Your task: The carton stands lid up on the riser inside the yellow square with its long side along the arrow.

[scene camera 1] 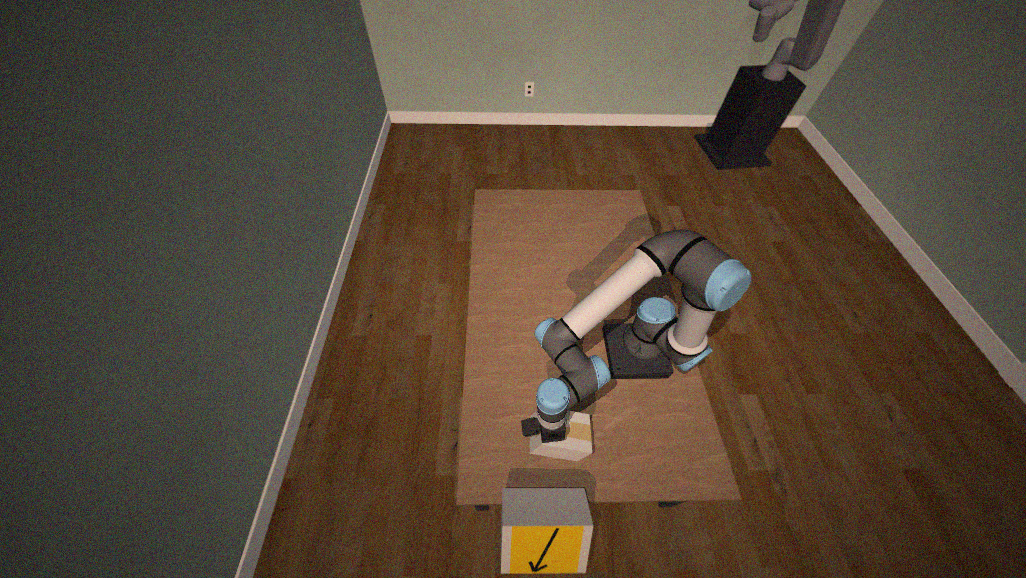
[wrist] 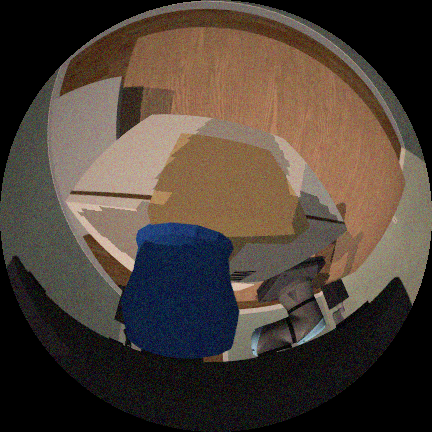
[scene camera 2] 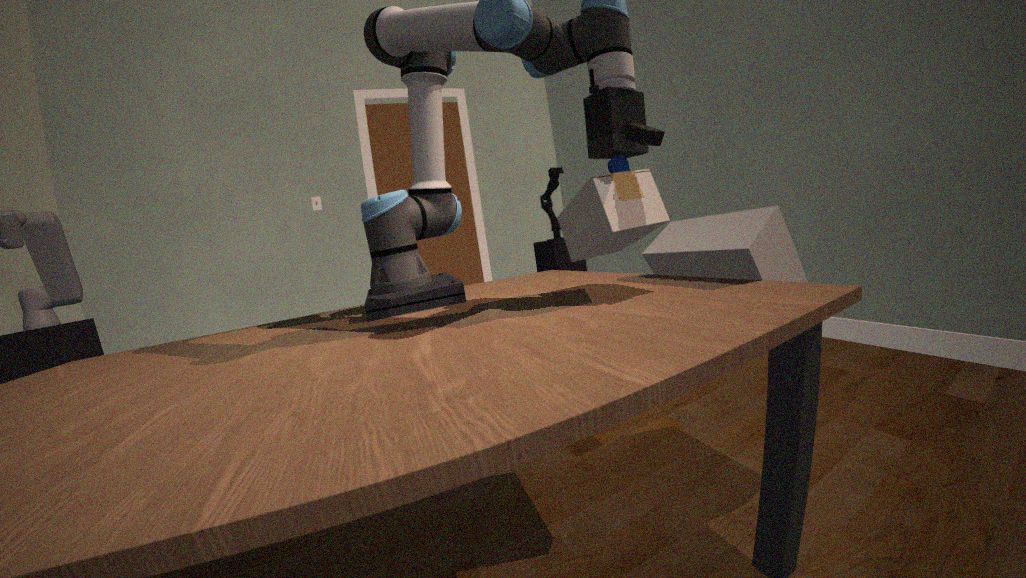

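Note:
My gripper, a blue suction cup (scene camera 2: 618,165) (wrist: 185,237) under a black tool body, is on and holds the white carton (scene camera 1: 563,451) (scene camera 2: 599,226) (wrist: 135,155) by its taped lid. The carton hangs tilted in the air, lid side up, above the table near its end. The grey riser (scene camera 1: 545,506) (scene camera 2: 700,242) (wrist: 85,135) is tipped steeply over that table end, apart from the carton in scene camera 1. Its yellow square (scene camera 1: 525,547) with the black arrow (scene camera 1: 546,549) faces outward, away from the table. The square is hidden in scene camera 2 and the wrist view.
The wooden table (scene camera 1: 516,287) (scene camera 2: 358,430) (wrist: 240,65) lies under my arm, whose dark base (scene camera 1: 639,367) (scene camera 2: 416,294) stands on it. A second arm's black pedestal (scene camera 1: 753,114) (scene camera 2: 50,348) stands on the floor away from the table. Another black arm (scene camera 2: 551,204) shows behind the carton.

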